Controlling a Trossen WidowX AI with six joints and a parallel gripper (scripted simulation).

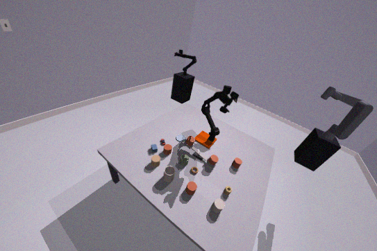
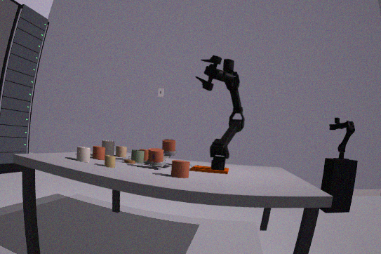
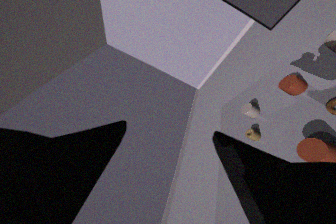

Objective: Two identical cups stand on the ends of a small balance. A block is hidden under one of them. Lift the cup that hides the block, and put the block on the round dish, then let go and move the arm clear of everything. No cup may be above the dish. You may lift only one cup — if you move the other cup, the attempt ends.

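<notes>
The grey block is 460 mm below my gripper tip, 150 mm ahead of it and 50 mm to the left of it. Also, from my gripper tip: balance (480 mm below, 150 mm ahead, 80 mm to the right); pale round dish (500 mm below, 340 mm to the right, 80 mm ahead); balance beam (470 mm below, 150 mm ahead, 80 mm to the right).
</notes>
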